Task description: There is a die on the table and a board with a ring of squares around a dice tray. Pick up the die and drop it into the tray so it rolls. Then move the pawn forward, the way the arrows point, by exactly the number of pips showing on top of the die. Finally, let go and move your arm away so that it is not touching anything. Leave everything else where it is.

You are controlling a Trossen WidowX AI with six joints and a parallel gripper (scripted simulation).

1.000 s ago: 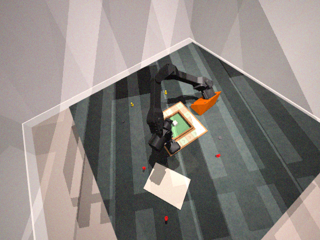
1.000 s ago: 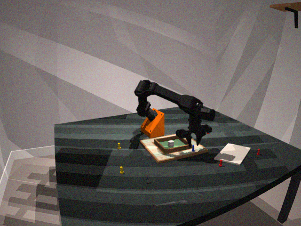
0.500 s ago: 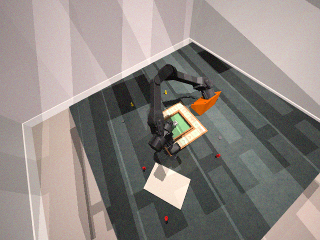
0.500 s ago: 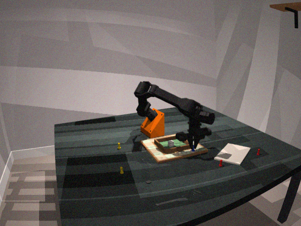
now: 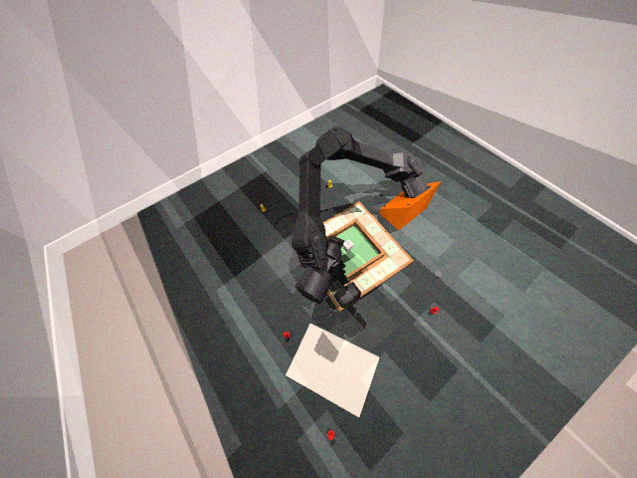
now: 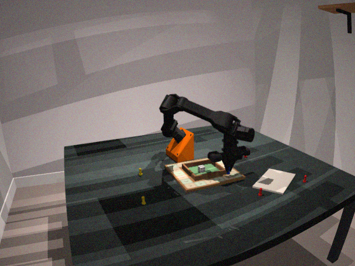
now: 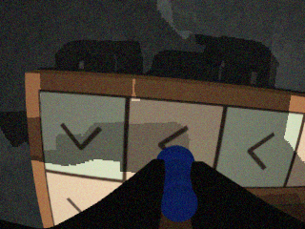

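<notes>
Right now the white die is 110 mm behind my gripper tip, 90 mm to the right of it and 10 mm below it. The rest, counted from my gripper tip: blue pawn 10 mm above; then white sheet 110 mm ahead, 190 mm to the left, 40 mm below; then green dice tray 110 mm behind, 70 mm to the right, 30 mm below.
</notes>
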